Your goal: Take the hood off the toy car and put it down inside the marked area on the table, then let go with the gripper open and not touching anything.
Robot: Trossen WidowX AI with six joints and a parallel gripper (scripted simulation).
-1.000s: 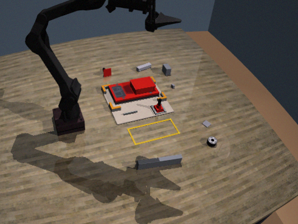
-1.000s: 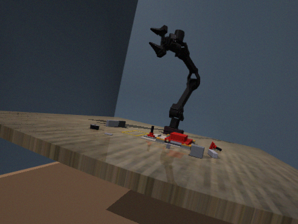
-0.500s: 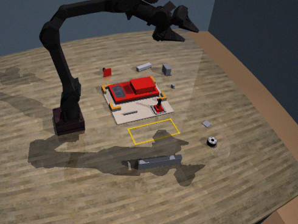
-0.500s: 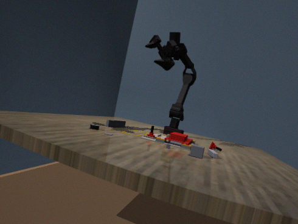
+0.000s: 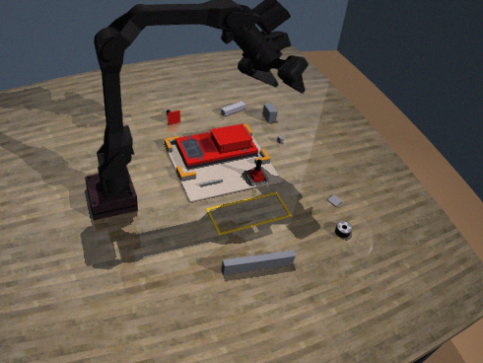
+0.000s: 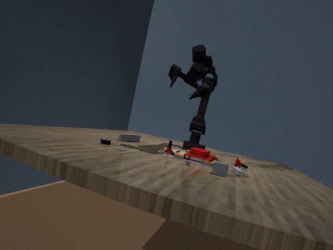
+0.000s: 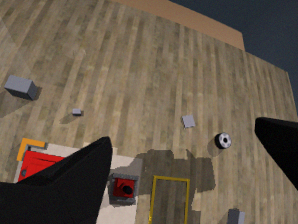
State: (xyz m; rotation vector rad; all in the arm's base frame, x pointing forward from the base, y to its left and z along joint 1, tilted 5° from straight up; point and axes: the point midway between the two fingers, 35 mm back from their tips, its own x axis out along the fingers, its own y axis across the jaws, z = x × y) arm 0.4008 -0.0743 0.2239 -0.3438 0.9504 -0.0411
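Right now the red hood panel is 60 mm behind my gripper tip, 120 mm to the left of it and 220 mm below it. From my gripper tip the other things lie so: beige plate (100 mm behind, 100 mm to the left, 250 mm below); black wheel (50 mm ahead, 250 mm to the right, 250 mm below); grey tile (90 mm ahead, 160 mm to the right, 260 mm below).
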